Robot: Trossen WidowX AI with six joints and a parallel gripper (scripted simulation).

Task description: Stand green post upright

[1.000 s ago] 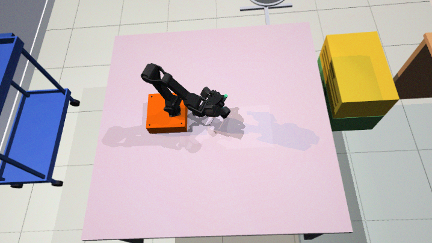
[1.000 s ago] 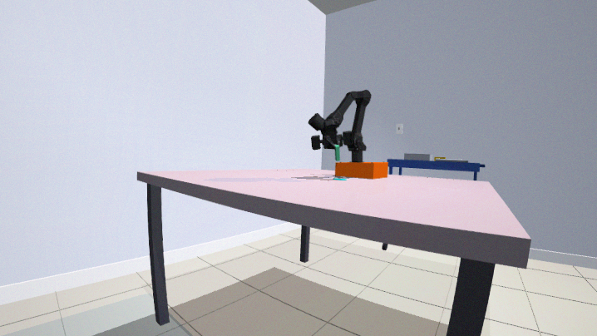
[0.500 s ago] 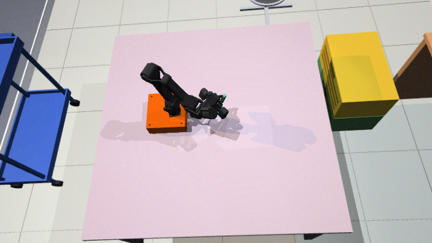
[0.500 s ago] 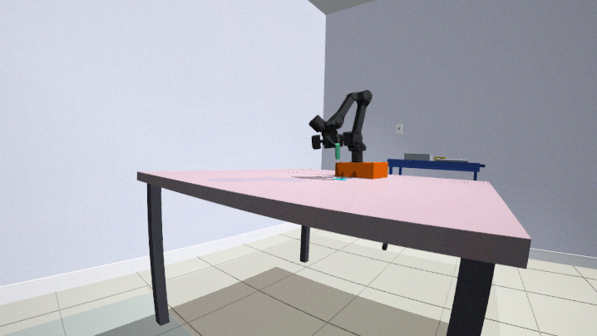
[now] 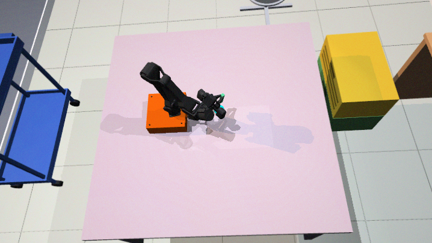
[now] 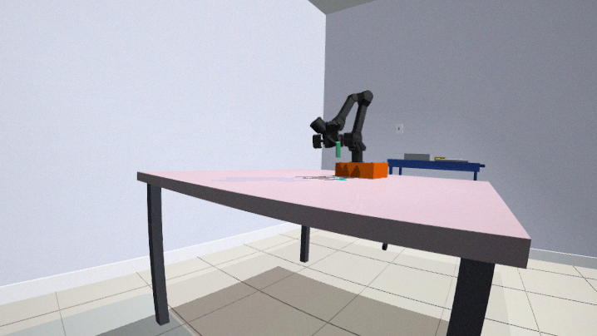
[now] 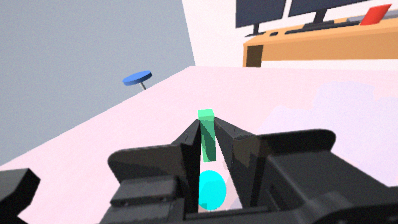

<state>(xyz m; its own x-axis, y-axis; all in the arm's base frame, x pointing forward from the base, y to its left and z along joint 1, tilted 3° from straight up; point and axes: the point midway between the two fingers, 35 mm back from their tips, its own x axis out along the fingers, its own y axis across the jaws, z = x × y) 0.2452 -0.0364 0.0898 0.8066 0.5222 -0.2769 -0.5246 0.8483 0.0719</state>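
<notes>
My gripper tip is 15 cm above the cyan circle, 3 cm past it and 1 cm to the right of it. From my gripper tip the other things lie so: green post (2 cm below).
</notes>
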